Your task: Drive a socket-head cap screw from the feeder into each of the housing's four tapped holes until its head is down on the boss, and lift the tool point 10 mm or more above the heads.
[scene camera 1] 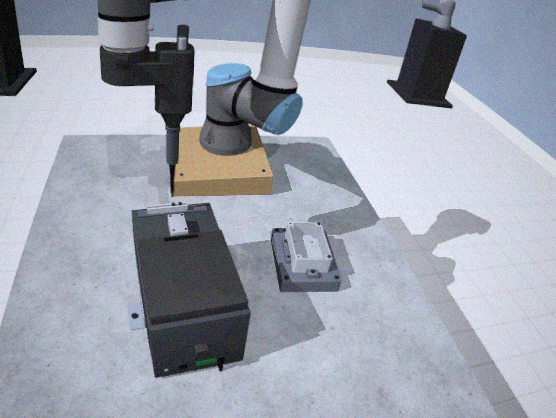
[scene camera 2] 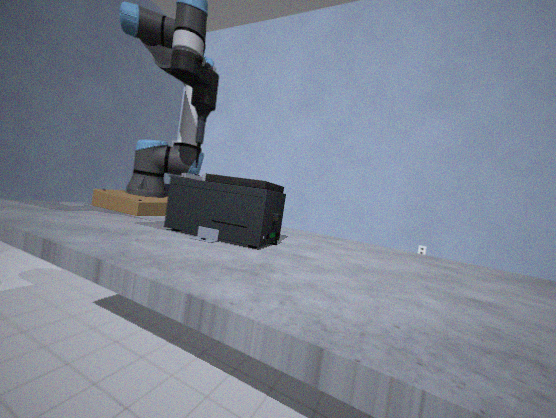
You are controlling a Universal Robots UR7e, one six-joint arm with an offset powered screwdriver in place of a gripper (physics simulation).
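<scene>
The screwdriver [scene camera 1: 173,193] [scene camera 2: 198,164] points straight down, its thin bit just above and behind the back end of the black feeder [scene camera 1: 190,280] [scene camera 2: 215,207]. Whether a screw is on the bit is too small to tell. Small dark screw heads [scene camera 1: 177,204] show at the light rail [scene camera 1: 162,209] on the feeder's back end, close to the bit tip. The white open-topped housing [scene camera 1: 311,265] sits upright in its dark grey fixture [scene camera 1: 310,286], right of the feeder. Dark spots show at its corners; whether they are holes or screw heads cannot be told. The housing does not show in scene camera 2.
The arm's base stands on a wooden block [scene camera 1: 225,186] [scene camera 2: 117,201] behind the feeder. A small white plate with holes [scene camera 1: 176,225] lies on the feeder's top. A light tab [scene camera 1: 136,320] [scene camera 2: 208,234] sticks out at the feeder's left foot. A black pedestal [scene camera 1: 432,62] stands off the table.
</scene>
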